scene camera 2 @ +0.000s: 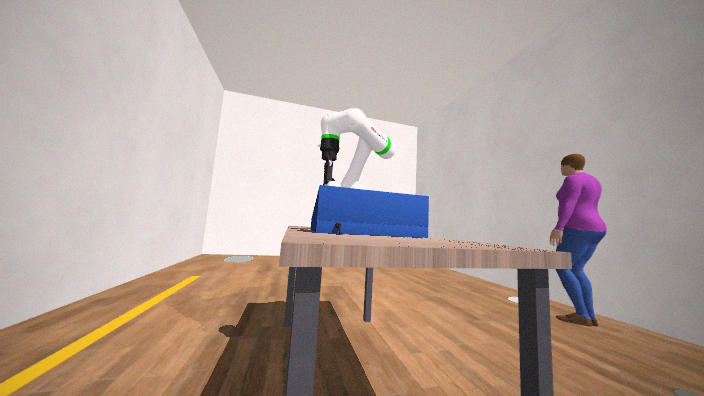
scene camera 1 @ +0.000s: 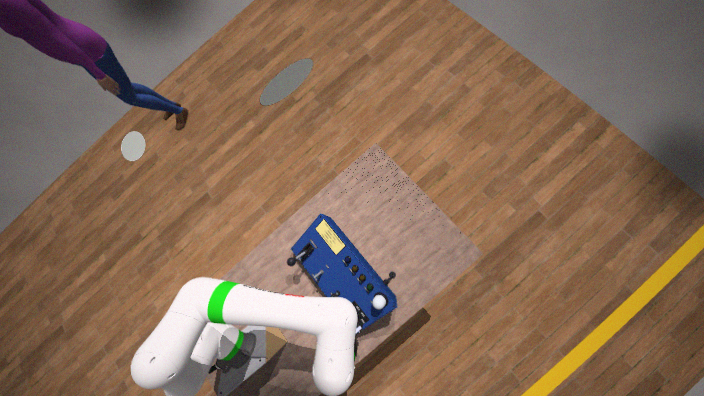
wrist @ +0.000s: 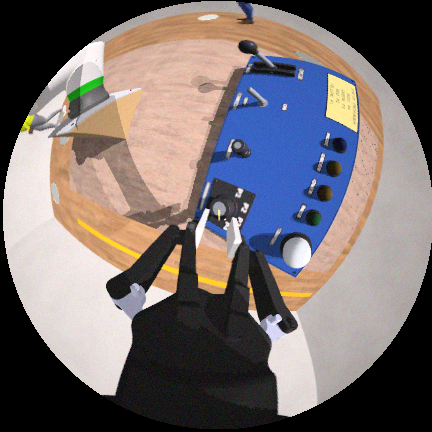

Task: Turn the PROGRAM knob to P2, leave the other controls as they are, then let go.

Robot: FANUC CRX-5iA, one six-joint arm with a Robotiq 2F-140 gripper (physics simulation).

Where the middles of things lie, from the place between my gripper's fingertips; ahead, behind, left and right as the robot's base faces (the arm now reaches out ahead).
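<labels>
Blue control panel (scene camera 1: 345,271): 5 cm below my hand, 7 cm ahead of it, 20 cm to the left of it.
</labels>
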